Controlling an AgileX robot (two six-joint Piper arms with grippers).
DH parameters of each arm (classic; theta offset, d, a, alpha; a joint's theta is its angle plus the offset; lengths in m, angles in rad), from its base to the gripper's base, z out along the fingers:
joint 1: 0 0.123 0 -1.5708
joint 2: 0.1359 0 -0.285 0
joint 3: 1.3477 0 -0.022 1.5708
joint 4: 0 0.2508 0 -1.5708
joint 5: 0 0 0.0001 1.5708
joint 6: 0 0.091 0 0
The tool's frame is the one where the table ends.
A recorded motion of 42 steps. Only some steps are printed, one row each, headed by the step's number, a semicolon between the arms.
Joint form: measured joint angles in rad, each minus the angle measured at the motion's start. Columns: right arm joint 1, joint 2, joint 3, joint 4, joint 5, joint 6; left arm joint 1, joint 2, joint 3, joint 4, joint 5, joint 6.
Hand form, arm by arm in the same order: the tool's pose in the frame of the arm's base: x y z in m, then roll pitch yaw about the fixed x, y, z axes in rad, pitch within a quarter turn. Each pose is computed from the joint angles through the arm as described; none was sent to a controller.
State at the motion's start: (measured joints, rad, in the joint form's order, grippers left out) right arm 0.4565 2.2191 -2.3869 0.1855 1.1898 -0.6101; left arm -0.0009 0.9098 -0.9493 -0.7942 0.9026 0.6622
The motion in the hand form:
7: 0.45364 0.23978 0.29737 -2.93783 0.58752 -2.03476; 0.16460 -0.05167 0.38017 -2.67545 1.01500 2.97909
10: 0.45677 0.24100 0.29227 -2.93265 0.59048 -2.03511; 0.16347 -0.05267 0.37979 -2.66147 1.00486 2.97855
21: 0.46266 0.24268 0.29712 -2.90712 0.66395 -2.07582; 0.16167 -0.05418 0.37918 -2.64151 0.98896 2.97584
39: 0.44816 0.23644 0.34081 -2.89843 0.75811 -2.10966; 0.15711 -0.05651 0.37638 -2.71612 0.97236 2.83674
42: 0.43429 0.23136 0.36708 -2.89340 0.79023 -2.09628; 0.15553 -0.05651 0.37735 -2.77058 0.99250 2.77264
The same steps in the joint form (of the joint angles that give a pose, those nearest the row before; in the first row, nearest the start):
7: 0.0000 0.0971 -0.0253 -0.0019 -0.0271 0.0000; 0.0000 0.0000 0.0000 -0.0025 0.0100 0.0000
10: 0.0000 0.1095 -0.0270 -0.0040 -0.0430 0.0000; 0.0000 0.0000 0.0000 -0.0097 0.0261 0.0000
21: 0.0000 0.1115 -0.0334 -0.0108 -0.1196 0.0521; 0.0000 0.0000 0.0000 -0.0202 0.0514 0.0000
39: 0.0000 0.0297 -0.0372 -0.0002 -0.1246 0.1076; 0.0000 0.0000 0.0000 -0.0202 0.1156 0.0619
42: 0.0000 -0.0259 -0.0371 0.0166 -0.0974 0.1076; 0.0000 -0.0062 0.0000 -0.0202 0.1156 0.0986

